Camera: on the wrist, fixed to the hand. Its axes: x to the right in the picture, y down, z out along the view.
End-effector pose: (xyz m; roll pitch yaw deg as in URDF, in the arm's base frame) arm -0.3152 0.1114 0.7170 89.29 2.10 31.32
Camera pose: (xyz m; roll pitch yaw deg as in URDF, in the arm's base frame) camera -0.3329 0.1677 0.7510 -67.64 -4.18 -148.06
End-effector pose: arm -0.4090 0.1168 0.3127 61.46 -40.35 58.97
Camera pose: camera -0.4624 0.1575 0.3239 -40.12 38.22 -121.57
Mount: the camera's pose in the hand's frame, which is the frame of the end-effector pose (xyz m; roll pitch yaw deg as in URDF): 0.0129 0.0352 -0.0568 21.70 -0.64 177.93
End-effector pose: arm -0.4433 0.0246 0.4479 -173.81 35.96 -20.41
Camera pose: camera -0.4189 -0.0284 0.4830 -165.91 -35.08 162.02
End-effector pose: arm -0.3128 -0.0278 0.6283 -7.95 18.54 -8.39
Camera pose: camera -0.3160 0.0000 0.5662 30.36 -18.87 169.35
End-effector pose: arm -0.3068 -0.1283 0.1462 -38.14 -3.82 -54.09
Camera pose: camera -0.3026 -0.1466 0.0808 59.68 4.59 123.88
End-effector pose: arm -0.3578 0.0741 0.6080 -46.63 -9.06 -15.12
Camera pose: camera -0.3401 0.0516 0.5462 68.00 10.12 162.96
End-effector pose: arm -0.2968 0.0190 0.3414 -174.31 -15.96 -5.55
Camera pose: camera -0.3029 -0.0213 0.3959 -163.41 16.79 176.54
